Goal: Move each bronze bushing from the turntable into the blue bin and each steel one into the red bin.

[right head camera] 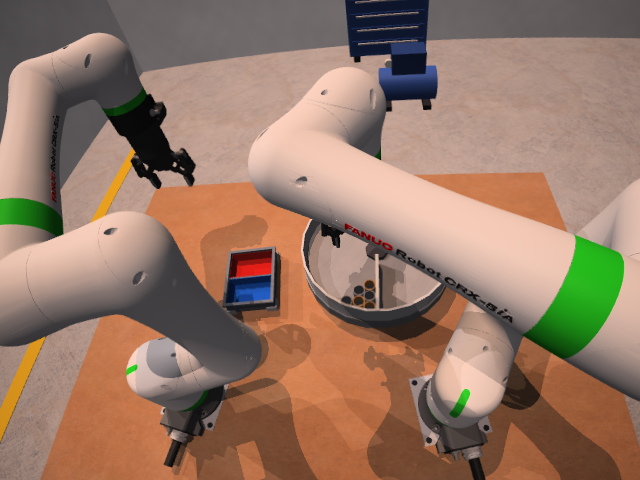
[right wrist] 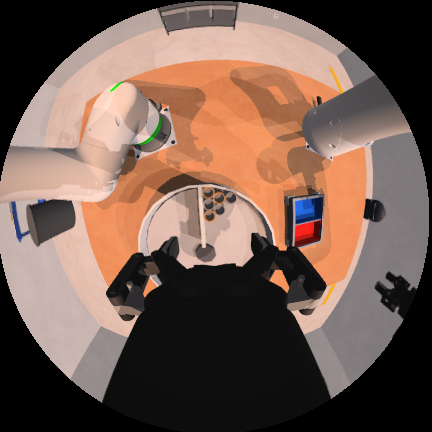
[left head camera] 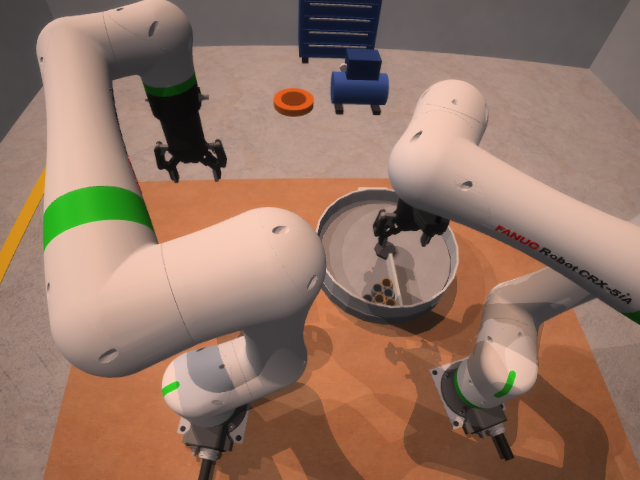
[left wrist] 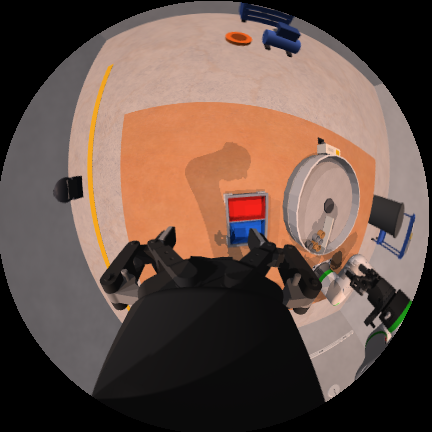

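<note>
Three bronze bushings, one of them (left head camera: 386,278) (right head camera: 369,280) farthest from the rim, and three grey steel bushings stand clustered on the round turntable (left head camera: 351,248) (right wrist: 170,220), beside its pale divider (left head camera: 393,273) (right wrist: 202,215). The red bin (right head camera: 250,264) (left wrist: 246,207) (right wrist: 306,232) and blue bin (right head camera: 261,285) (left wrist: 252,226) (right wrist: 306,209) adjoin in one grey tray; no bushing shows in either. My right gripper (left head camera: 403,243) (right wrist: 214,241) is open and empty above the turntable, away from the bushings. My left gripper (left head camera: 196,179) (right head camera: 174,184) (left wrist: 211,234) is open and empty, raised high at the left.
The right arm (right head camera: 439,222) reaches over the turntable and hides part of it in the right head camera. The left arm (left head camera: 232,263) hides the bins in the left head camera. A dark hub (left head camera: 384,250) (right wrist: 204,251) sits at the turntable's centre, and a raised wall rings it.
</note>
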